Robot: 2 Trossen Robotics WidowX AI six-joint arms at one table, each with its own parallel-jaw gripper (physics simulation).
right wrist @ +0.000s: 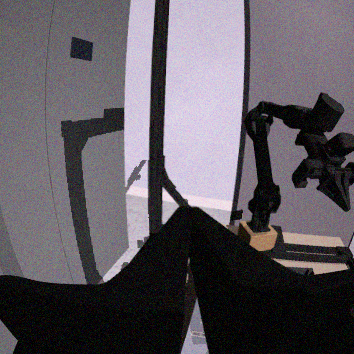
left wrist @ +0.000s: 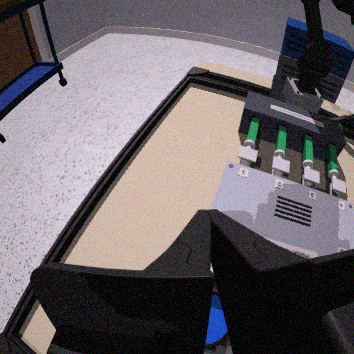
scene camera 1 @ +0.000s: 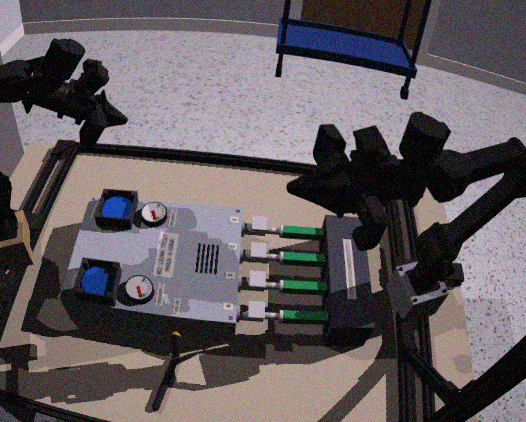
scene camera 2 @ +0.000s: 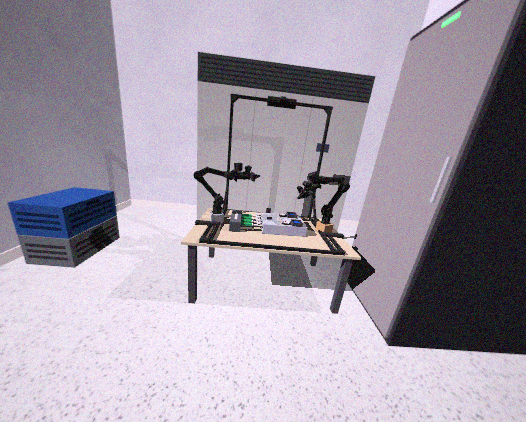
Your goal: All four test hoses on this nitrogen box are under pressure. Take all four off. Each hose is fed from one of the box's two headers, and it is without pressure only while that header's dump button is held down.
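Places are measured from the left arm's base along level axes (x ahead, y right, z down), in centimetres.
Pixels of known places: left gripper, fingertip midpoint: (right wrist: pixel 347 210) (left wrist: pixel 206 218) (scene camera 1: pixel 126 121) (scene camera 2: pixel 297 198); right gripper, fingertip midpoint: (right wrist: pixel 186 216) (scene camera 1: pixel 287 187) (scene camera 2: pixel 260 175); left arm's base, origin of the base link: (right wrist: pixel 258 226) (scene camera 1: pixel 5 229) (scene camera 2: pixel 325 222); right arm's base, origin of the base link: (left wrist: pixel 304 87) (scene camera 1: pixel 423 280) (scene camera 2: pixel 216 212).
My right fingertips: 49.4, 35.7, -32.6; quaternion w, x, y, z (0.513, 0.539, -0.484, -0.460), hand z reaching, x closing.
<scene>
For each thing: its top centre in the pictures, then the offset to it from my right fingertips, as dx, dy, dz. "pt": a spot on its surface instead.
- dark block, surface spot: (scene camera 1: pixel 336 260) pt +19.0, -7.9, +32.9
- thin black rod with a yellow tip, surface spot: (scene camera 1: pixel 165 382) pt -20.6, +5.0, +39.6
The grey nitrogen box (scene camera 1: pixel 135 245) (scene camera 2: pixel 282 229) (left wrist: pixel 235 196) lies on the table. Two blue dump buttons, an upper one (scene camera 1: pixel 117 206) and a lower one (scene camera 1: pixel 95 280), sit in black housings at its left in scene camera 1, each beside a gauge (scene camera 1: pixel 154 213) (scene camera 1: pixel 137 288). Four green hoses (scene camera 1: pixel 301 231) (scene camera 1: pixel 302 257) (scene camera 1: pixel 303 285) (scene camera 1: pixel 305 315) with white connectors run from its right edge to a dark block (scene camera 1: pixel 336 260). My left gripper (scene camera 1: pixel 126 119) (left wrist: pixel 206 218) (right wrist: pixel 347 209) is shut and empty, high above the box's far left. My right gripper (scene camera 1: pixel 290 186) (right wrist: pixel 186 216) is shut and empty, above the table's far side.
A black rail (scene camera 1: pixel 210 157) runs along the table's far edge. A thin black rod with a yellow tip (scene camera 1: pixel 165 382) stands near the box's near side. A blue cart (scene camera 1: pixel 345 45) stands beyond the table. Blue and grey crates (scene camera 2: pixel 65 212) stand on the floor.
</scene>
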